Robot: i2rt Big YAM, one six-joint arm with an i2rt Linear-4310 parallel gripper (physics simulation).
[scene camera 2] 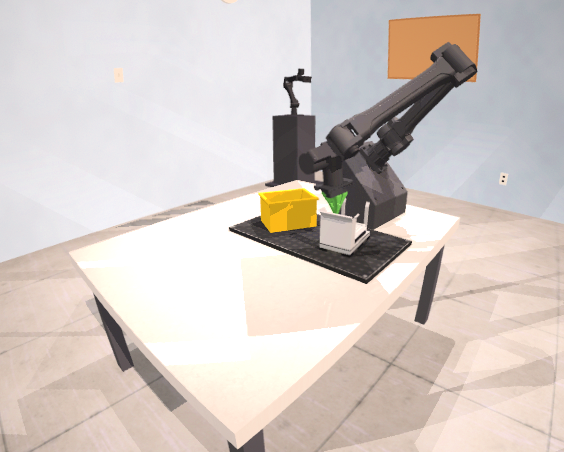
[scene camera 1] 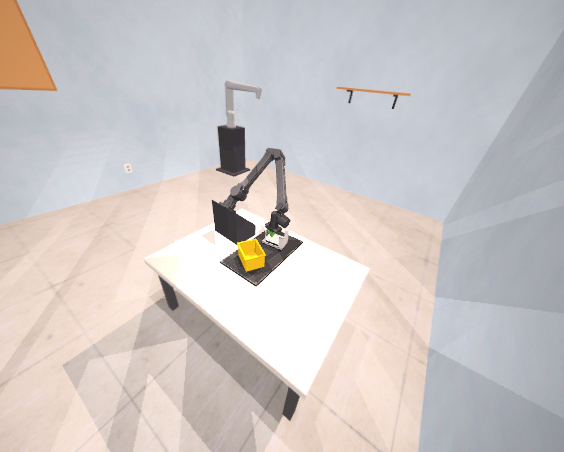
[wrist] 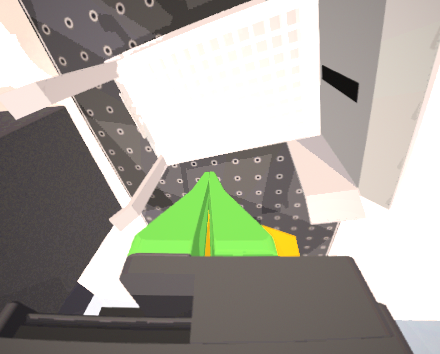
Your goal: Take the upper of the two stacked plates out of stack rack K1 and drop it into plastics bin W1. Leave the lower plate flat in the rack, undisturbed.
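Pixels of known places: gripper, between the fingertips: (scene camera 1: 271,236) (wrist: 209,178); arm's base, origin of its link: (scene camera 2: 372,159) (scene camera 1: 227,208).
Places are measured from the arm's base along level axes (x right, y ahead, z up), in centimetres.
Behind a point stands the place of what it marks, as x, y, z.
The white stack rack K1 (scene camera 1: 283,244) {-6.8, 44.1, -14.9} (scene camera 2: 336,233) {-9.9, 43.7, -13.2} (wrist: 345,45) {-11.2, 43.2, -11.4} stands on the black perforated board (scene camera 1: 256,278) {24.8, 45.5, -19.4} (scene camera 2: 366,274) {-22.2, 48.8, -19.5} (wrist: 240,172) {1.1, 36.7, -19.4}, with a tall wall and upright posts. A white gridded plate (wrist: 225,105) {-8.4, 37.1, -14.6} lies inside it in the wrist view. It is overexposed, and I cannot tell the upper plate from the lower. The yellow plastics bin W1 (scene camera 1: 253,263) {20.3, 39.7, -14.2} (scene camera 2: 300,216) {8.9, 34.8, -15.1} (wrist: 286,243) {13.3, 41.8, -17.5} stands beside the rack. My gripper (scene camera 1: 271,234) {-4.7, 35.6, -11.2} (scene camera 2: 336,210) {-4.7, 35.6, -11.2} (wrist: 209,178) {-4.7, 35.6, -11.2} is shut and empty, its green fingertips pointing down above the rack area. In the wrist view they appear just off the plate's edge.
The rack's posts and tall wall rise around the plate, close to my fingers. My arm's dark base (scene camera 1: 231,224) {7.3, 10.5, -5.4} (scene camera 2: 380,200) {-9.8, 13.5, -11.2} (wrist: 45,200) {-2.9, 17.0, -12.4} stands behind the board on the white table (scene camera 1: 300,310) {27.4, 76.4, -20.7} (scene camera 2: 200,320) {-2.9, 85.7, -20.7}. Another arm stands on a black pedestal (scene camera 1: 232,150) (scene camera 2: 293,147) beyond the table.
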